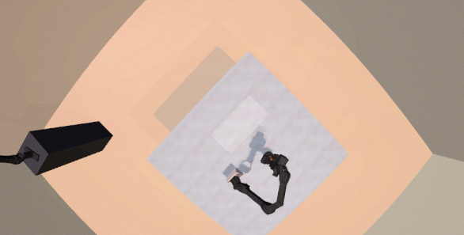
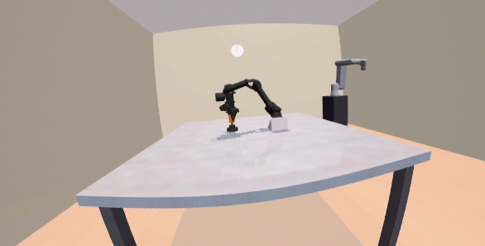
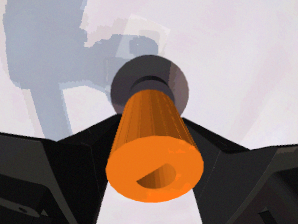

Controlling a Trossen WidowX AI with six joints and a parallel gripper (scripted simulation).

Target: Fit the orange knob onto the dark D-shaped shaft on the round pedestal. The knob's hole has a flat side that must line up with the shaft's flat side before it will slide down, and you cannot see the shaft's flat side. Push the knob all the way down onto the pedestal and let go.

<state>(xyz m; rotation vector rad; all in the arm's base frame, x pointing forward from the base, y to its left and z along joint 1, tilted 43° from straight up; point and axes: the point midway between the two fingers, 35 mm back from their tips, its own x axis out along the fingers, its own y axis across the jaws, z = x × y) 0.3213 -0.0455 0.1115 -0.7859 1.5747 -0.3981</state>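
My gripper tip is 20 mm below the orange knob. The rest, counted from my gripper tip: round dark pedestal: 40 mm below.
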